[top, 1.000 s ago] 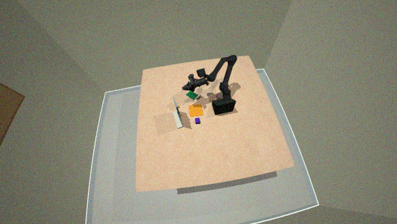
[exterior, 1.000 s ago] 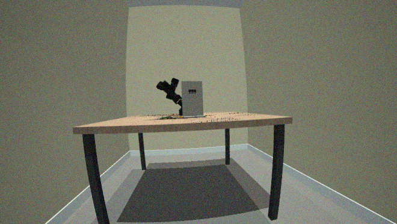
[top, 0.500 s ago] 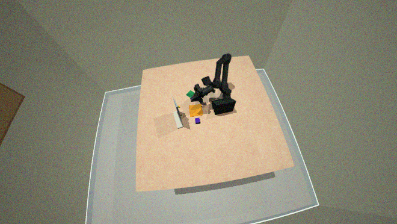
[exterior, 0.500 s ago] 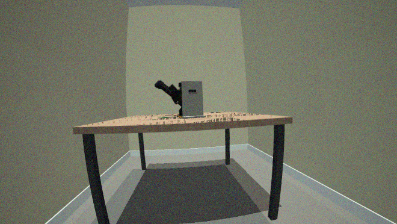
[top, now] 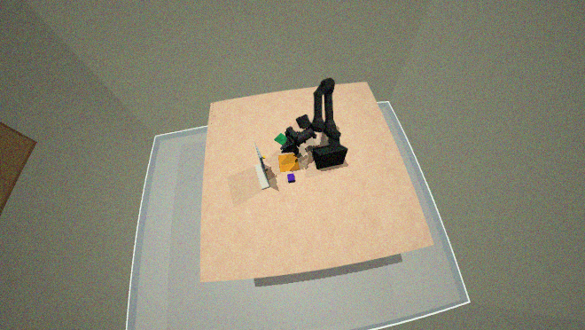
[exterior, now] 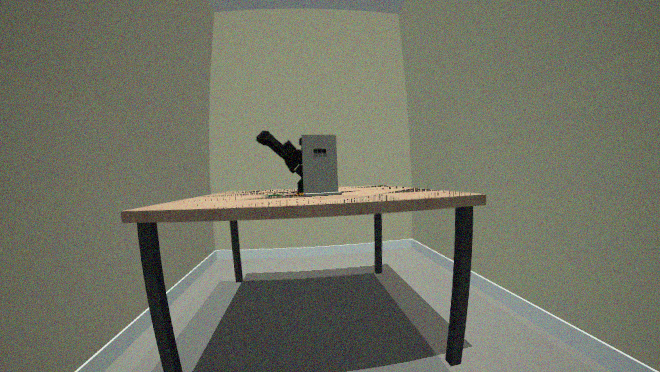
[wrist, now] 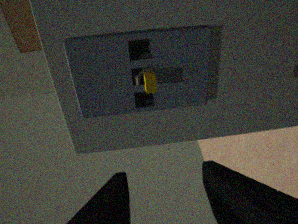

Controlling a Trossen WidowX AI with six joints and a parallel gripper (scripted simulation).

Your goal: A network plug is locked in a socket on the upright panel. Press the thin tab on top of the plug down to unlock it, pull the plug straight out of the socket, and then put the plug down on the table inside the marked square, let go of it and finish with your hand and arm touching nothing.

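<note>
The yellow plug is 10 cm ahead of my gripper tip and 3 cm to the left of it. The rest, counted from my gripper tip: upright grey panel: 12 cm ahead, 3 cm to the left, 8 cm below; orange marked square: 3 cm behind, 4 cm to the right, 21 cm below.
</note>
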